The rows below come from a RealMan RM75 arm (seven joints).
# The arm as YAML. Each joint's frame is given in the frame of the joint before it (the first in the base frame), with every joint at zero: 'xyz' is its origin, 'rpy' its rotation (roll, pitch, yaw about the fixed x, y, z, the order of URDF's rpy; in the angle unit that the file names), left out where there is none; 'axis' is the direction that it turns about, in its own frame. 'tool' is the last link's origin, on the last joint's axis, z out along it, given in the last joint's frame.
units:
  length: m
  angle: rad
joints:
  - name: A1
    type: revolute
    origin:
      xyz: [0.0, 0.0, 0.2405]
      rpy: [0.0, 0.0, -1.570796]
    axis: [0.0, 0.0, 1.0]
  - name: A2
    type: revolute
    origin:
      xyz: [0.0, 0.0, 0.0]
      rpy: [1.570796, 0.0, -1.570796]
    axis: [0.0, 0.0, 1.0]
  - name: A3
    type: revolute
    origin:
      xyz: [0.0, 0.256, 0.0]
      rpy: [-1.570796, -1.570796, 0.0]
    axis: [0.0, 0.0, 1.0]
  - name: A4
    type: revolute
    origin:
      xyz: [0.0, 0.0, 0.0]
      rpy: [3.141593, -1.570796, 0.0]
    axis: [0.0, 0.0, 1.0]
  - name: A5
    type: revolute
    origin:
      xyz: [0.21, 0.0, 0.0]
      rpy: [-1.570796, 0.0, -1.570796]
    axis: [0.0, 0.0, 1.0]
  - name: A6
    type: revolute
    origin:
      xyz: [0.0, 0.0, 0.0]
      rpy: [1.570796, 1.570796, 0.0]
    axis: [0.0, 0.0, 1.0]
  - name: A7
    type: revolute
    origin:
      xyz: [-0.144, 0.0, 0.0]
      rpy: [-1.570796, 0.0, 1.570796]
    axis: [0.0, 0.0, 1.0]
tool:
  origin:
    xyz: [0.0, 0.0, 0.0]
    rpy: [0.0, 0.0, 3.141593]
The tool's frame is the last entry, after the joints.
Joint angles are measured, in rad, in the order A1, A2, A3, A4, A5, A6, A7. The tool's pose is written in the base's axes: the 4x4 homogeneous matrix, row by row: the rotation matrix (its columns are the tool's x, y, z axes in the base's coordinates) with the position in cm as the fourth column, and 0 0 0 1 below. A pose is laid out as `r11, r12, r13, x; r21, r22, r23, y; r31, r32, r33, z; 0, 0, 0, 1`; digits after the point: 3 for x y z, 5 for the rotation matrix.
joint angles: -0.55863 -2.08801 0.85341 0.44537 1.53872 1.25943 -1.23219
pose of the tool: 0.64696, 0.60982, 0.45778, -25.126; 0.28860, -0.75151, 0.59324, 36.407; 0.70580, -0.25169, -0.66220, -2.345; 0, 0, 0, 1
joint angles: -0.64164 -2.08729 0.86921 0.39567 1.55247 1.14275 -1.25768
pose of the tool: 0.66794, 0.62802, 0.39930, -23.949; 0.32588, -0.72919, 0.60174, 38.570; 0.66907, -0.27180, -0.69171, -3.579; 0, 0, 0, 1
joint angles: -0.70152 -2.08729 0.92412 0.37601 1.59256 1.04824 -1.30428
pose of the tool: 0.71398, 0.61621, 0.33245, -22.972; 0.36393, -0.73225, 0.57565, 39.800; 0.59815, -0.29001, -0.74706, -4.956; 0, 0, 0, 1
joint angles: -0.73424 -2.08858 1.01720 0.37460 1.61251 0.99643 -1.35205
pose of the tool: 0.75893, 0.58507, 0.28586, -22.108; 0.38574, -0.75762, 0.52652, 40.056; 0.52463, -0.28932, -0.80066, -6.313; 0, 0, 0, 1
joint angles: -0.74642 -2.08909 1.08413 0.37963 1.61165 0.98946 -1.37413
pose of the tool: 0.78503, 0.55548, 0.27417, -21.469; 0.38577, -0.78469, 0.48523, 39.866; 0.48467, -0.27515, -0.83029, -7.090; 0, 0, 0, 1
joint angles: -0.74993 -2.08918 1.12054 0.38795 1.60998 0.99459 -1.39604
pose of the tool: 0.79304, 0.54423, 0.27368, -21.065; 0.38923, -0.79829, 0.45960, 39.685; 0.46860, -0.25796, -0.84491, -7.430; 0, 0, 0, 1
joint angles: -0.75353 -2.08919 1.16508 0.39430 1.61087 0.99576 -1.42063
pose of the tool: 0.80430, 0.53185, 0.26503, -20.761; 0.39549, -0.81199, 0.42926, 39.404; 0.44350, -0.24044, -0.86342, -7.909; 0, 0, 0, 1
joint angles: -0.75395 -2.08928 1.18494 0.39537 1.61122 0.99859 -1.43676
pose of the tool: 0.80537, 0.53215, 0.26115, -20.690; 0.40473, -0.81553, 0.41365, 39.195; 0.43310, -0.22744, -0.87218, -8.156; 0, 0, 0, 1
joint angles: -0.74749 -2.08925 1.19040 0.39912 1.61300 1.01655 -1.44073
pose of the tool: 0.80458, 0.52973, 0.26840, -20.719; 0.40797, -0.82149, 0.39839, 38.856; 0.43153, -0.21104, -0.87707, -8.222; 0, 0, 0, 1
